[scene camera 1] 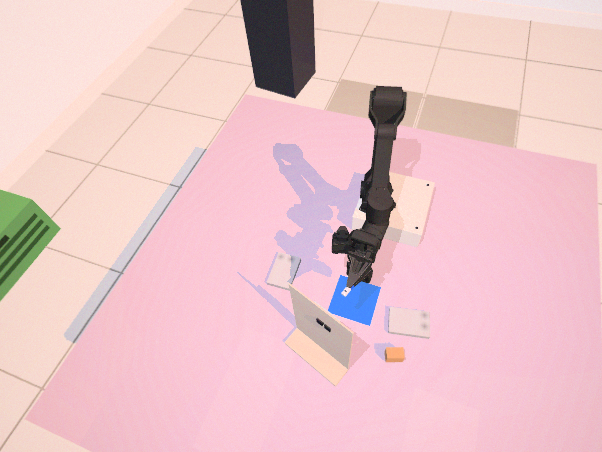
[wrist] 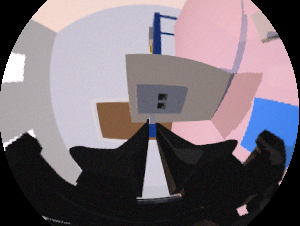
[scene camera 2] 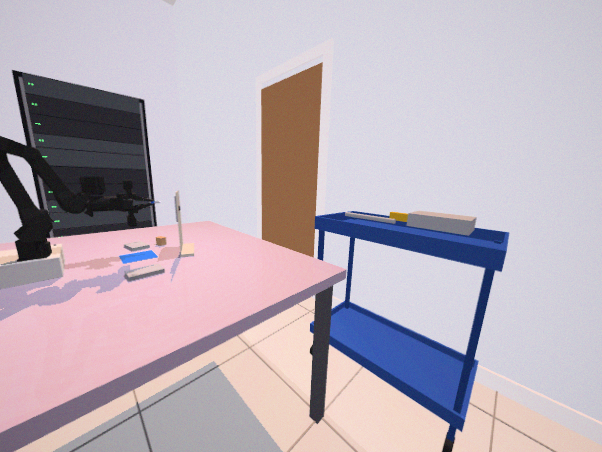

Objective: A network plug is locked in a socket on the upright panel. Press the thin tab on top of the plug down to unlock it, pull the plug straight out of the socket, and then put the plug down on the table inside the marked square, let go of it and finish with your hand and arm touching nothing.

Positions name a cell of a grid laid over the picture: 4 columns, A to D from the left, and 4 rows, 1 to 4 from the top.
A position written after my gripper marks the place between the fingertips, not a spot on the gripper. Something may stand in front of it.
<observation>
my gripper: scene camera 1 C3; wrist C3; scene camera 2 B2
</observation>
